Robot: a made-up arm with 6 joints.
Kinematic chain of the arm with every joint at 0, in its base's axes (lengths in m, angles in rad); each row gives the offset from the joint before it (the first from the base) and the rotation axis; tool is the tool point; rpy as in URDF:
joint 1: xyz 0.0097 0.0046 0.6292 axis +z
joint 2: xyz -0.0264 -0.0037 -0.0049 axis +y
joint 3: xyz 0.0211 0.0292 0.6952 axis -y
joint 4: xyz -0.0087 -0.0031 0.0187 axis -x
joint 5: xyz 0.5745 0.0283 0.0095 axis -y
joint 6: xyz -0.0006 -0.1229 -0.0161 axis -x
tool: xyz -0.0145 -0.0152 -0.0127 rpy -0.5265 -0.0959 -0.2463
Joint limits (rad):
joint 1: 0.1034..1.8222
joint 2: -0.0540..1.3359
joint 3: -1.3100..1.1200
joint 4: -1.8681..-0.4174
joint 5: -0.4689..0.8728
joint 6: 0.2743..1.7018
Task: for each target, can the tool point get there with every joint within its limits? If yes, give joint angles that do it. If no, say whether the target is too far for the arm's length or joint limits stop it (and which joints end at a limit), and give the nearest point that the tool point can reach.
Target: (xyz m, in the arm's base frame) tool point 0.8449 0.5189 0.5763
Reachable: yes | joints 0.6144 1.0378 0.3755 -0.7819 -0.3533 0.9376
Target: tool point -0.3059 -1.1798 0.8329
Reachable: no: joint limits stop it (at a limit: joint 1, joint 2, joint 3, joint 5) | nearest point 0.1152 -0.0662 0.7928 | short by 1.191 m
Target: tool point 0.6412 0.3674 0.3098
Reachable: yes | joints 0.5891 1.2049 -0.0624 -0.8589 -0.2131 0.6434
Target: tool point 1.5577 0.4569 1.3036
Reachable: no: too far | nearest point 1.0800 0.3173 1.0973 | short by 0.539 m
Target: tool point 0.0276 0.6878 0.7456
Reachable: yes | joints 1.4833 0.5613 -0.2272 -1.7165 -0.0949 0.8070
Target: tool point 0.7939 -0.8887 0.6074
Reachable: no: joint limits stop it (at a limit: joint 1, joint 4, joint 5) | nearest point 0.7025 -0.0083 0.6074 | short by 0.885 m
